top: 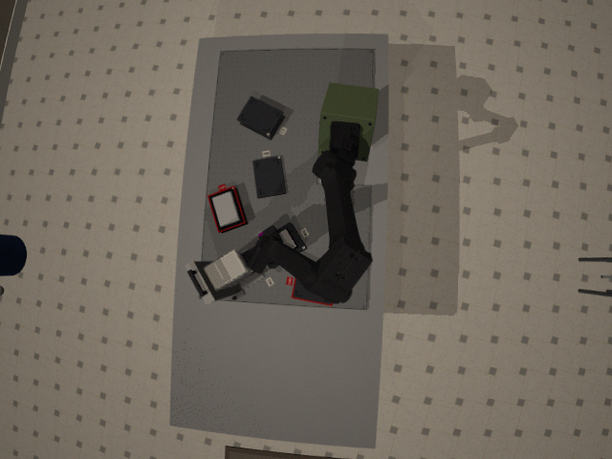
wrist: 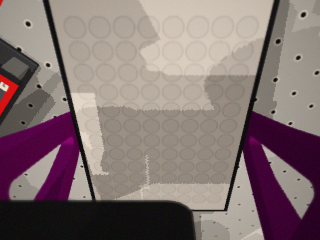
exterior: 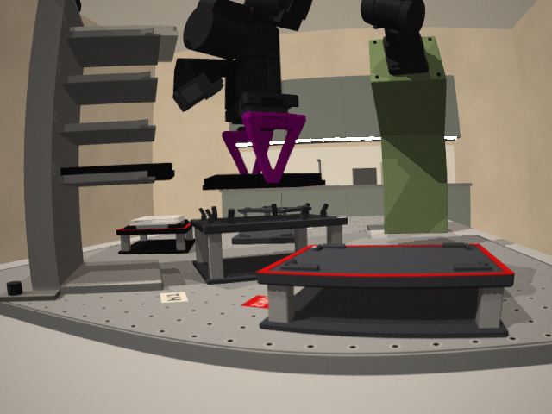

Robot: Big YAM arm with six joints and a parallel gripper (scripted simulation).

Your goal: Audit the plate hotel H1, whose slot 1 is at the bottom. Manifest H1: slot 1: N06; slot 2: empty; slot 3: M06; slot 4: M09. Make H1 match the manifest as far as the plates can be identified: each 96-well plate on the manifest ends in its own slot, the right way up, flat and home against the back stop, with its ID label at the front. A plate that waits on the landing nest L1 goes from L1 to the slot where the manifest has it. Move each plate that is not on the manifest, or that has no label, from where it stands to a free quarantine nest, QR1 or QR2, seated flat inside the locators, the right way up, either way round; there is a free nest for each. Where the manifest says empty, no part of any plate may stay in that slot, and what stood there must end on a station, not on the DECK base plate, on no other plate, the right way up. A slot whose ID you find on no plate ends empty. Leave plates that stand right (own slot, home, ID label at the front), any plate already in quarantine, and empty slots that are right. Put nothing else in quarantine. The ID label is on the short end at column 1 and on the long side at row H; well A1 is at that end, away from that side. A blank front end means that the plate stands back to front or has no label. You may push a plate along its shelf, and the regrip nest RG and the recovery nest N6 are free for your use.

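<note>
My gripper is now 50 mm above the regrip nest RG. Also, from my hand: QR2 tag 130 mm to the left, 110 mm below, 50 mm behind; A1 mark 90 mm behind, 50 mm below, 10 mm to the right; H1 tag 150 mm to the left, 110 mm below, 30 mm ahead.
</note>
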